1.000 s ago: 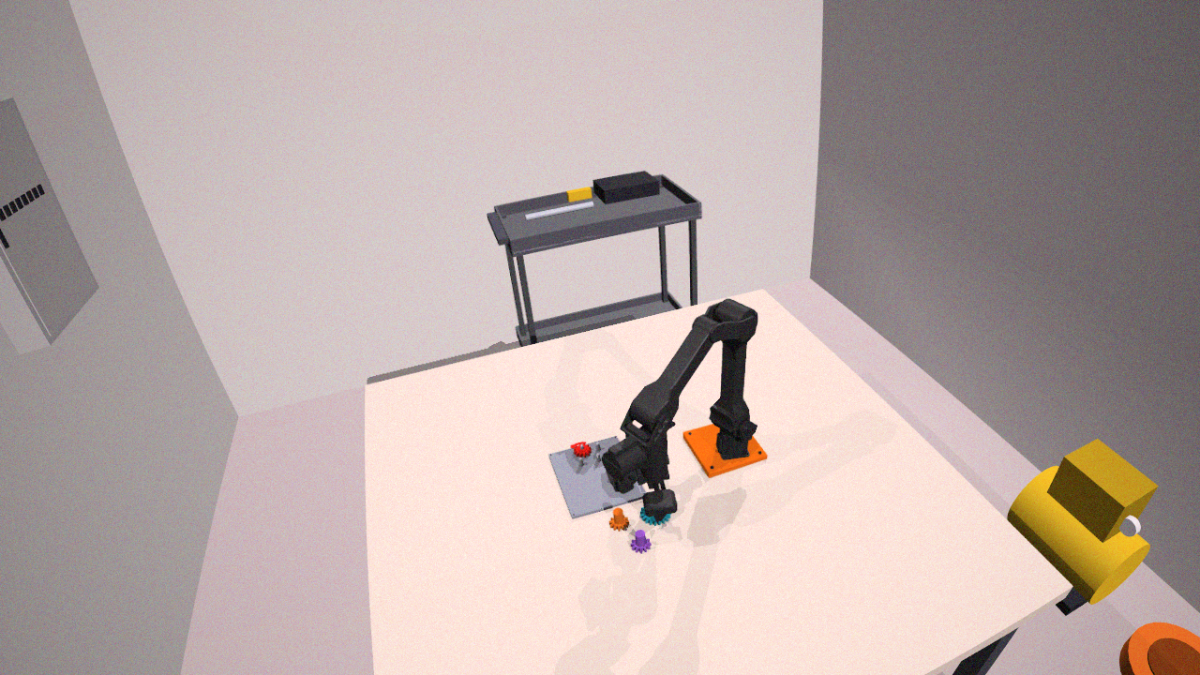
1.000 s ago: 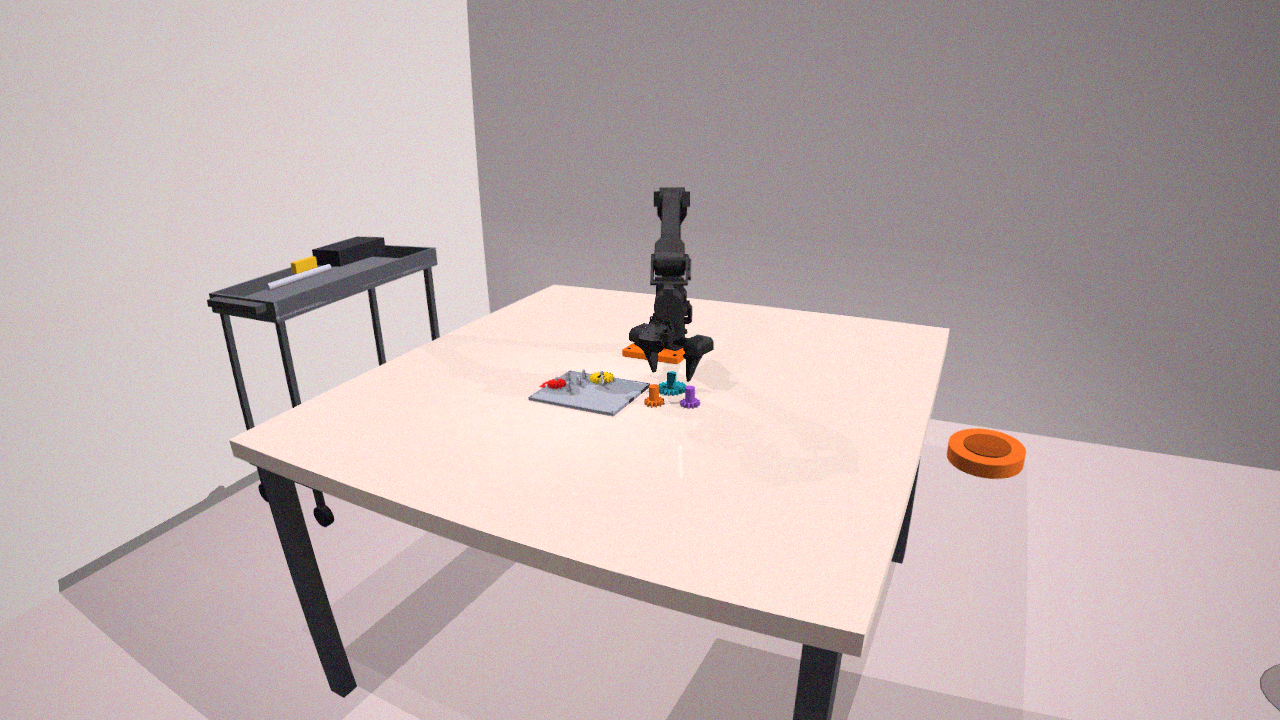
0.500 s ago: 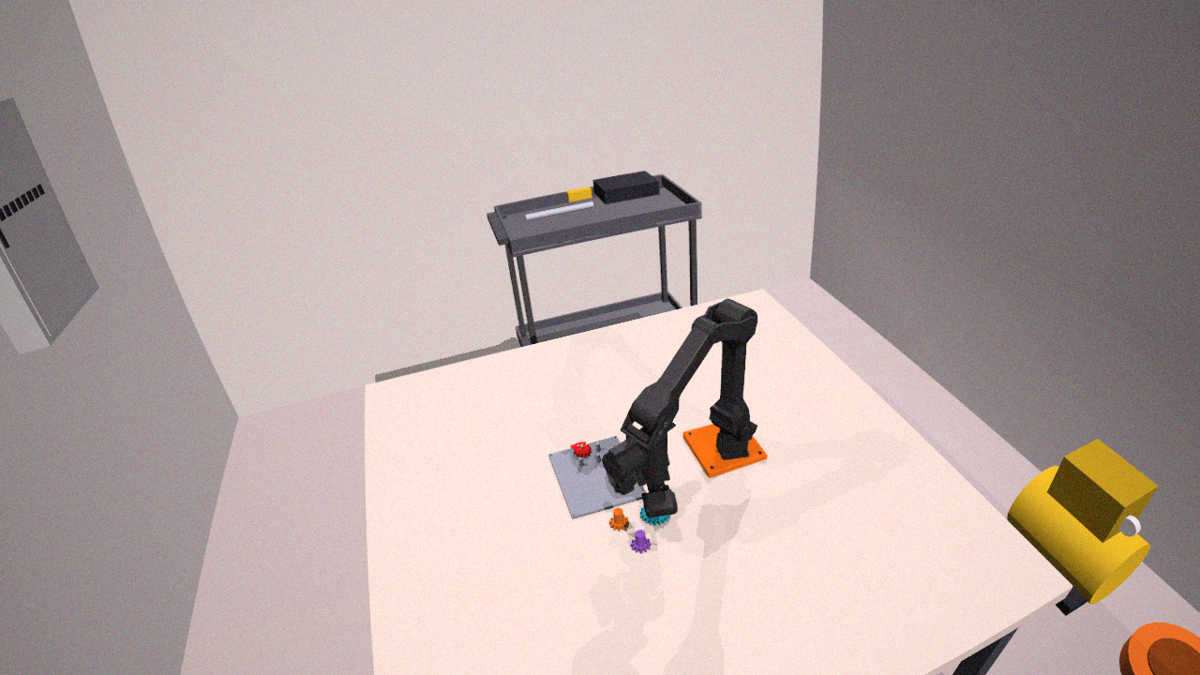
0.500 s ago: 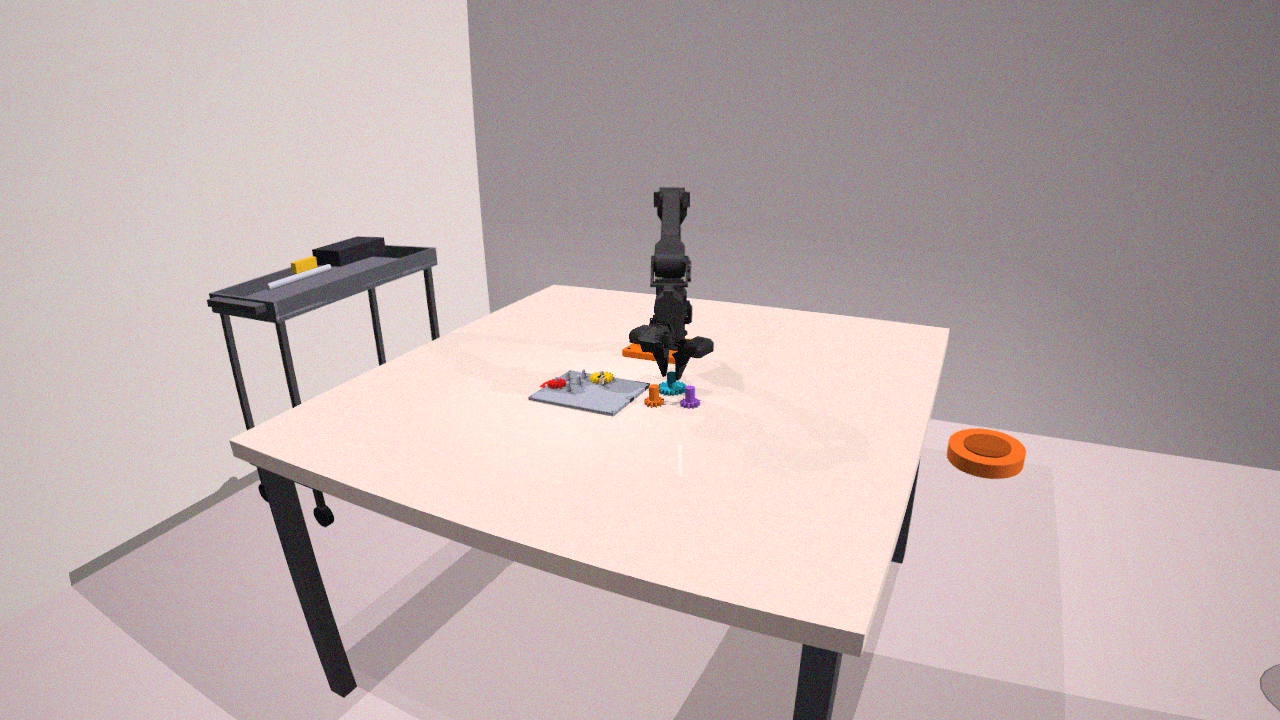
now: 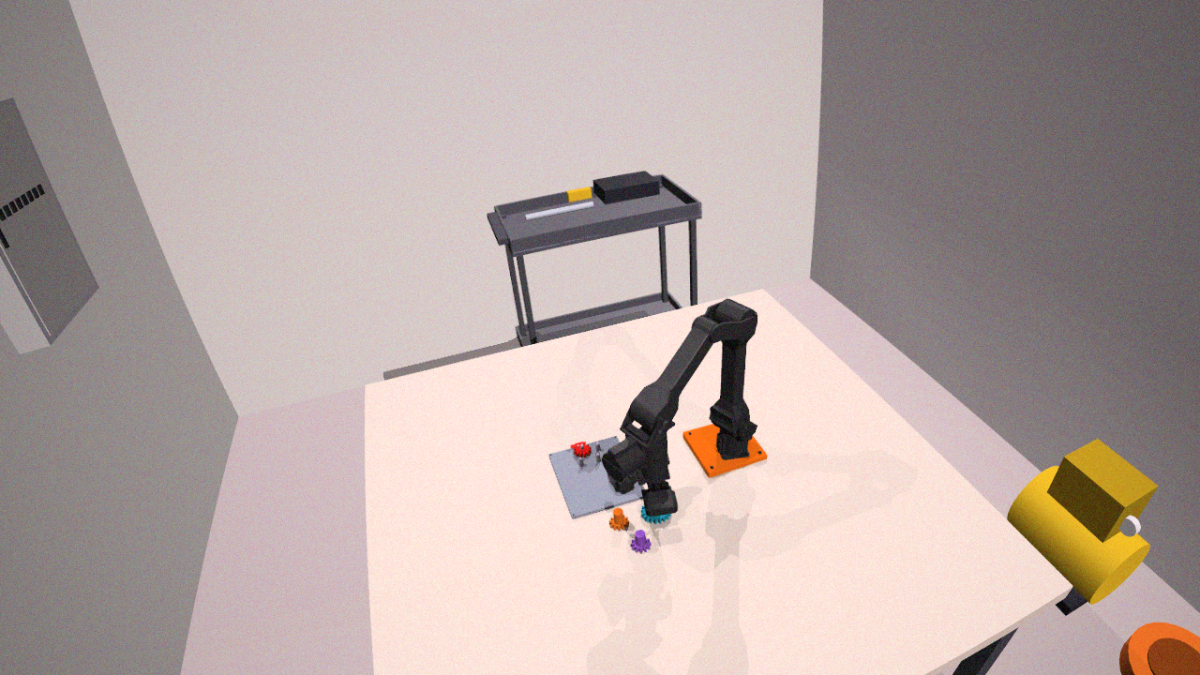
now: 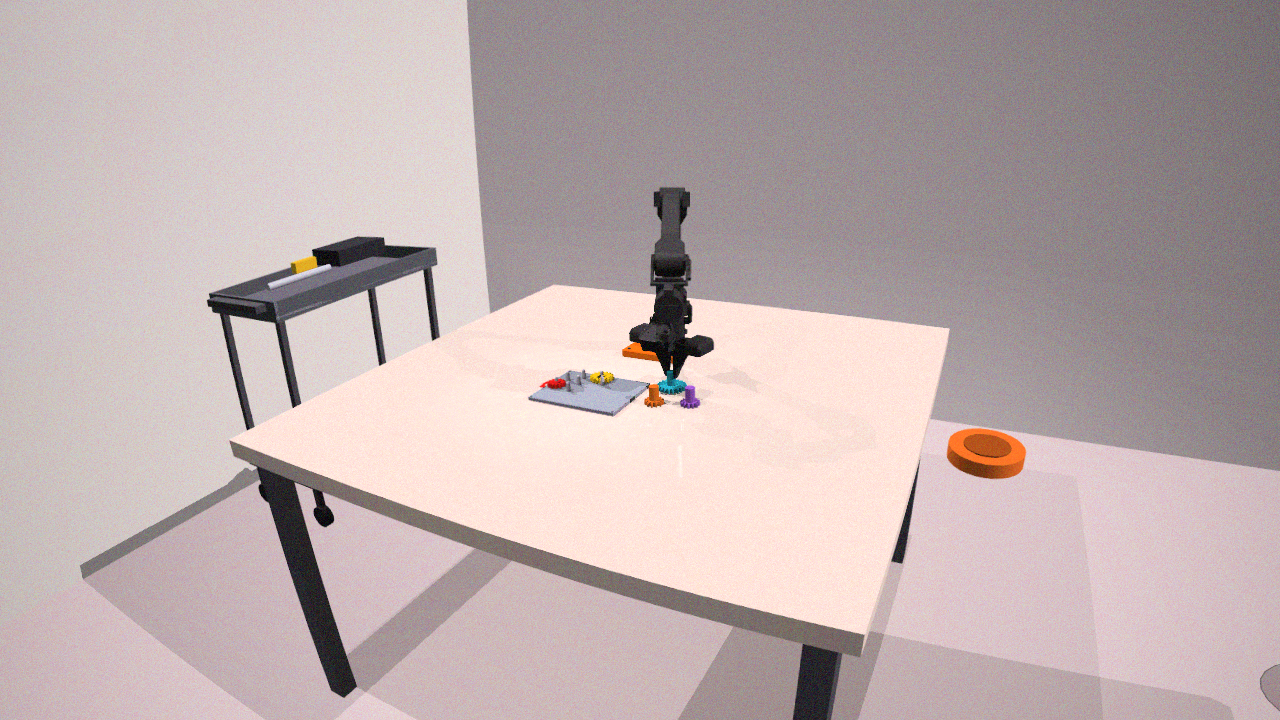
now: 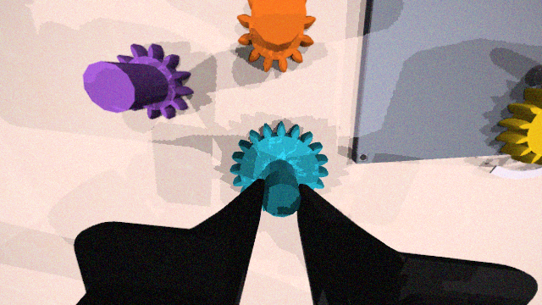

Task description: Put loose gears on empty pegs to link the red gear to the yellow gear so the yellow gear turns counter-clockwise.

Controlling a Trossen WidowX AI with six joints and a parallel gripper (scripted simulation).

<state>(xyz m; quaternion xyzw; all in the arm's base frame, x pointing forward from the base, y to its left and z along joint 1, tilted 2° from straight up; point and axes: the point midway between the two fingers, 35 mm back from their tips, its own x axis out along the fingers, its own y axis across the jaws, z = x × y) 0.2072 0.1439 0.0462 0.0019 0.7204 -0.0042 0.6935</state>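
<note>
The red gear lies 210 mm to the right of my gripper tip, 140 mm ahead of it and 10 mm below it. The rest, counted from my gripper tip: small purple gear (80 mm to the left, 50 mm ahead, 10 mm below); then small orange gear (80 mm ahead, 10 mm to the left, 10 mm below); then teal gear (10 mm below).
</note>
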